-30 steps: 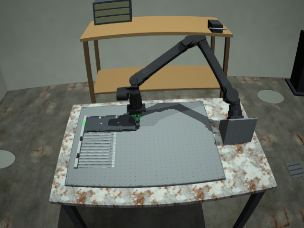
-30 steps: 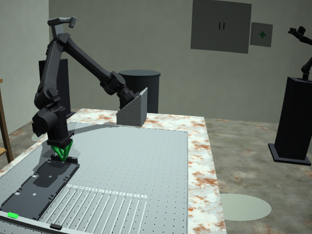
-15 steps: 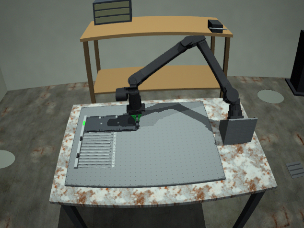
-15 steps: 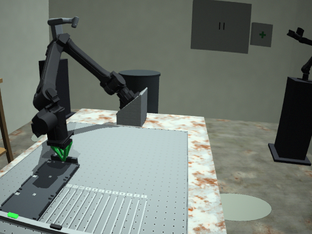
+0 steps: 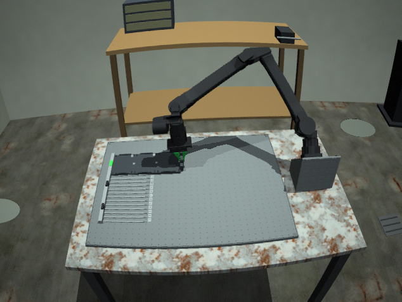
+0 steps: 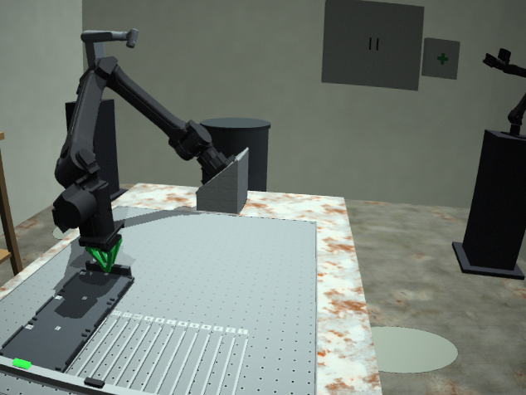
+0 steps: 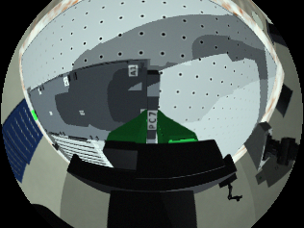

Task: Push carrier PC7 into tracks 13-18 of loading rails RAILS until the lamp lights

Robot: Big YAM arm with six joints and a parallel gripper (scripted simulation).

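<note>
Now: the carrier PC7 16 cm ahead of my hand, 3 cm to the left of it and 1 cm below it.
</note>
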